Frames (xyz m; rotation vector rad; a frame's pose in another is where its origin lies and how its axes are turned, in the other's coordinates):
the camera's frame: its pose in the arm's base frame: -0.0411 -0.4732 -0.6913 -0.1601 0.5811 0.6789
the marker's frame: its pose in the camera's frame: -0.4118 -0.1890 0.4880 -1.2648 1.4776 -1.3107
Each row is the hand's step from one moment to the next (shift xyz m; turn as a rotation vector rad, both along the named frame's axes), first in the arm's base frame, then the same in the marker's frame.
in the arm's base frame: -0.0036 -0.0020 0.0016 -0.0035 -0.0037 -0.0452
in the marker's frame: 0.0000 0.0017 -0.0041 -0.0042 0.0360 0.0275
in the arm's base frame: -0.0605 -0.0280 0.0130 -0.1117 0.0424 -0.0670
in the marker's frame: -0.0060 0.0356 -0.0575 -0.1018 0.0904 -0.0151
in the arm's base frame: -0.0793 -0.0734 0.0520 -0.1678 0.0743 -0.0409
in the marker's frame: 0.0275 0.0375 -0.1106 -0.1547 0.0881 -0.0603
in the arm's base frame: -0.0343 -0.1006 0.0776 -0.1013 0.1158 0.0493
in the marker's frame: 0.0769 0.0065 -0.1066 -0.1445 -0.0308 -0.0653
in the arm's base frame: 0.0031 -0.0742 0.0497 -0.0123 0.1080 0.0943
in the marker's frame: 0.0705 -0.0052 -0.0547 -0.0864 -0.1081 -0.0396
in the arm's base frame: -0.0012 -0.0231 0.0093 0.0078 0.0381 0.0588
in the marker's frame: 0.0201 0.0040 -0.0142 -0.0211 -0.0631 -0.0234
